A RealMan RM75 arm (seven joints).
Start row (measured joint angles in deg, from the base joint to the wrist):
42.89, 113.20, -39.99, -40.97, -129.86, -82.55, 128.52
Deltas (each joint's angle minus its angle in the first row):
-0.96, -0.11, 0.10, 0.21, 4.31, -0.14, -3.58
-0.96, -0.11, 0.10, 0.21, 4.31, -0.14, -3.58
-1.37, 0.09, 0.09, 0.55, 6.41, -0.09, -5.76
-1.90, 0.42, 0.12, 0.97, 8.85, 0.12, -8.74
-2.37, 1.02, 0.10, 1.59, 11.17, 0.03, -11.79
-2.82, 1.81, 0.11, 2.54, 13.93, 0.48, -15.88
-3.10, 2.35, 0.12, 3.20, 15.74, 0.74, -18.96
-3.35, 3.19, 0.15, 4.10, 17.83, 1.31, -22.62
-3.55, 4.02, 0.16, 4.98, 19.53, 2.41, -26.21
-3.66, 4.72, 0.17, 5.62, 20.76, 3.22, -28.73
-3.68, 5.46, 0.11, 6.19, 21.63, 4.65, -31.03
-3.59, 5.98, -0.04, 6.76, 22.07, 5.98, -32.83
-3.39, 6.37, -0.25, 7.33, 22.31, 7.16, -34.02
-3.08, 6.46, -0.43, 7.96, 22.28, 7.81, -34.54
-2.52, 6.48, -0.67, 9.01, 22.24, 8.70, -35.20
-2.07, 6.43, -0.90, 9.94, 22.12, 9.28, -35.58
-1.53, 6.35, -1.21, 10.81, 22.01, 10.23, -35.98
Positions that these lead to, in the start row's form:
41.93, 113.09, -39.89, -40.76, -125.55, -82.69, 124.94
41.93, 113.09, -39.89, -40.76, -125.55, -82.69, 124.94
41.52, 113.29, -39.90, -40.42, -123.45, -82.64, 122.76
40.99, 113.62, -39.87, -40.00, -121.01, -82.43, 119.78
40.52, 114.22, -39.89, -39.38, -118.69, -82.52, 116.73
40.07, 115.01, -39.88, -38.43, -115.93, -82.07, 112.64
39.79, 115.55, -39.87, -37.77, -114.12, -81.81, 109.56
39.54, 116.39, -39.84, -36.87, -112.03, -81.24, 105.90
39.34, 117.22, -39.83, -35.99, -110.33, -80.14, 102.31
39.23, 117.92, -39.82, -35.35, -109.10, -79.33, 99.79
39.21, 118.66, -39.88, -34.78, -108.23, -77.90, 97.49
39.30, 119.18, -40.03, -34.21, -107.79, -76.57, 95.69
39.50, 119.57, -40.24, -33.64, -107.55, -75.39, 94.50
39.81, 119.66, -40.42, -33.01, -107.58, -74.74, 93.98
40.37, 119.68, -40.66, -31.96, -107.62, -73.85, 93.32
40.82, 119.63, -40.89, -31.03, -107.74, -73.27, 92.94
41.36, 119.55, -41.20, -30.16, -107.85, -72.32, 92.54

